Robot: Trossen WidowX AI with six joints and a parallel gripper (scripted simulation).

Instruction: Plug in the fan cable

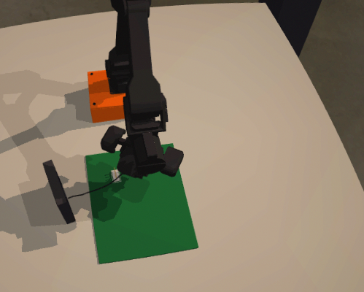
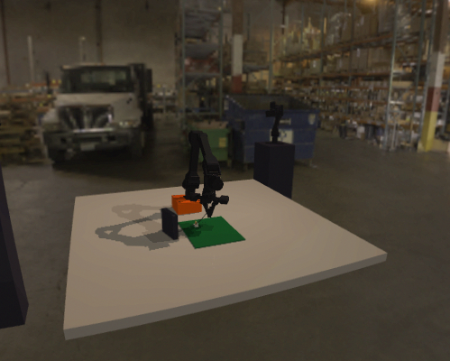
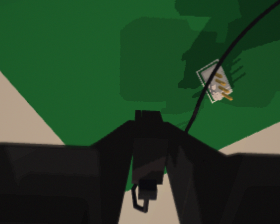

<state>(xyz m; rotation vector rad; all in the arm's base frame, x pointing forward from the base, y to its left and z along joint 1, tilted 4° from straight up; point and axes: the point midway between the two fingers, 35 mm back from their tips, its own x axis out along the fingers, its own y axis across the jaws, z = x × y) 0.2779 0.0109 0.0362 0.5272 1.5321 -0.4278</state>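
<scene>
The white four-pin fan header is 20 mm behind my gripper tip, 70 mm to the right of it and 60 mm below it. The rest, counted from my gripper tip: black fan 30 mm ahead, 200 mm to the right; green board 60 mm ahead, 20 mm to the right, 80 mm below; black plug 10 mm behind, 10 mm above.
</scene>
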